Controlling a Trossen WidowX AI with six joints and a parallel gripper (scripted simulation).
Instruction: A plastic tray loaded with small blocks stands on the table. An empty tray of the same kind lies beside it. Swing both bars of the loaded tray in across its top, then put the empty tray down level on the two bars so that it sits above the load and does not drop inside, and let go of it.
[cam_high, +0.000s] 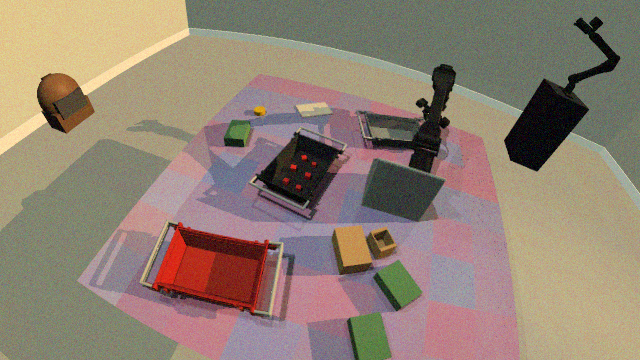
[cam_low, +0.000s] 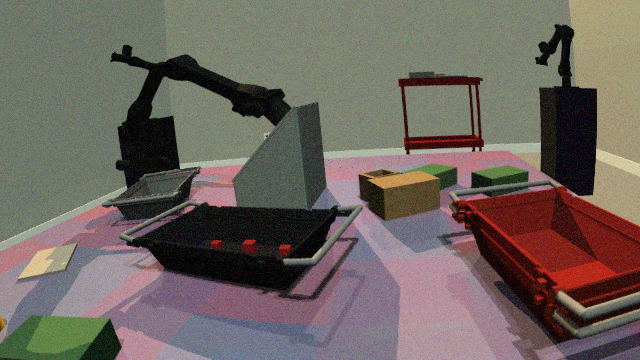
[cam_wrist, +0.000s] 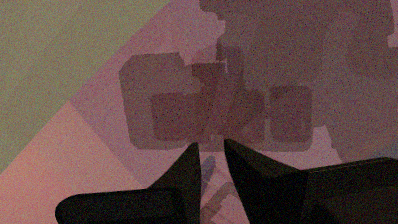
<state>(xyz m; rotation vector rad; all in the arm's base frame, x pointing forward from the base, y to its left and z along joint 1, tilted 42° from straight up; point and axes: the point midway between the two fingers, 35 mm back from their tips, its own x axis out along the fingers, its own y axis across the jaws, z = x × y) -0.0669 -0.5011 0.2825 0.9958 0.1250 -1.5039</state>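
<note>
Now: gripper tip 530 mm short of the cream tile, 180 mm to the right of it and 10 mm above it. The rest, counted from my gripper tip: grey tray: 150 mm ahead, 200 mm to the left, 40 mm above.
</note>
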